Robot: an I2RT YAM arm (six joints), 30 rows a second.
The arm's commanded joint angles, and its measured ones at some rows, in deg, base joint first. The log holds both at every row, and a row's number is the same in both.
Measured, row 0:
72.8, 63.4, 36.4, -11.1, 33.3, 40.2
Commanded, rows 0 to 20:
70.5, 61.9, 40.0, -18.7, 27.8, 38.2
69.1, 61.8, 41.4, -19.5, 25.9, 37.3
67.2, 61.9, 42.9, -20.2, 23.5, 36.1
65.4, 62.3, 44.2, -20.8, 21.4, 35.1
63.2, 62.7, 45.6, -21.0, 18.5, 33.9
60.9, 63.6, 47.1, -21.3, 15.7, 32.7
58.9, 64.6, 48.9, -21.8, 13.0, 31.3
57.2, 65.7, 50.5, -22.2, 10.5, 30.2
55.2, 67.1, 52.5, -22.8, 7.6, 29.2
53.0, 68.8, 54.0, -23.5, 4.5, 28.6
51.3, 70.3, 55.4, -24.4, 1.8, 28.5
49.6, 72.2, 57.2, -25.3, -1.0, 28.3
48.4, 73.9, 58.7, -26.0, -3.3, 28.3
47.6, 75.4, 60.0, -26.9, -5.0, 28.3
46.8, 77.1, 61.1, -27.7, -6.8, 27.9
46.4, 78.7, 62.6, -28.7, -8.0, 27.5
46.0, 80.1, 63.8, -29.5, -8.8, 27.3
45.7, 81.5, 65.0, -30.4, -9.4, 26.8
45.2, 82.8, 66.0, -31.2, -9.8, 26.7
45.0, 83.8, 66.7, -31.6, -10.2, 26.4
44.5, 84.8, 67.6, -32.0, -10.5, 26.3
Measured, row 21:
45.4, 83.0, 65.9, -28.6, -6.7, 27.9
